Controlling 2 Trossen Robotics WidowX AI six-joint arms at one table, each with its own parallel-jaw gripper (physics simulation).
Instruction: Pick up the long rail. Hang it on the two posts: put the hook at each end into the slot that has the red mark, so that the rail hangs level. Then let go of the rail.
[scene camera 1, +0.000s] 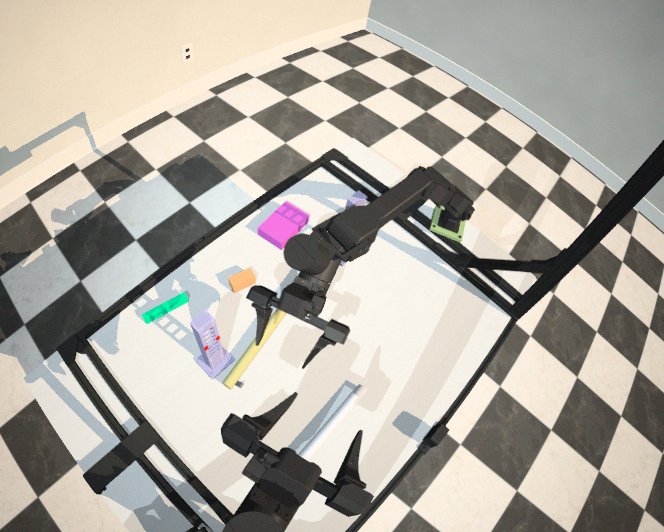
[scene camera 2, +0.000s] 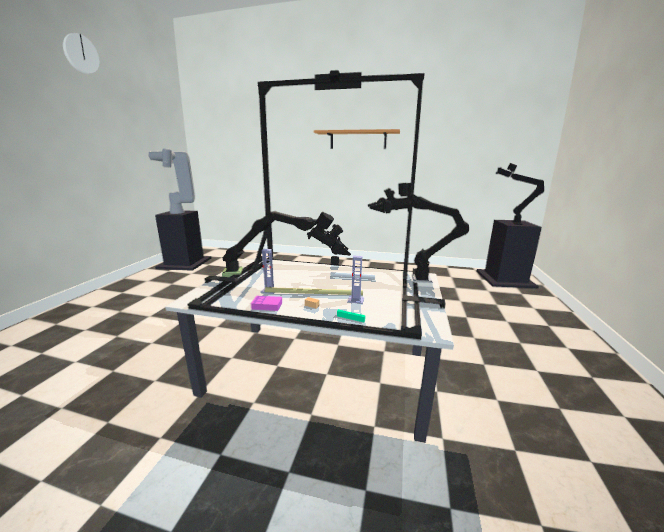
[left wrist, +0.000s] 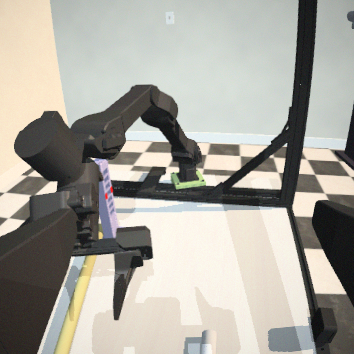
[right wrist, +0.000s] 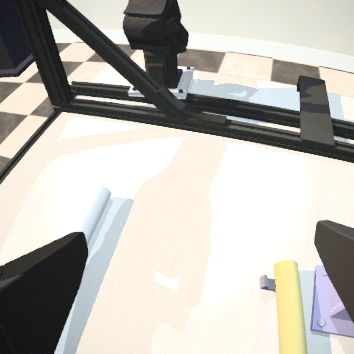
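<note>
The long yellow rail lies on the table beside the posts; a small grey hook shows at one end. One lilac post stands upright with red slot marks. The other lilac post is mostly hidden behind the right arm in scene camera 1. My right gripper is open and empty, tilted down above the table near the rail. My left gripper is open and empty, higher up.
A pale rod lies below the left gripper in scene camera 1. A magenta block, an orange block and a green bar lie beyond the rail. A black frame borders the table.
</note>
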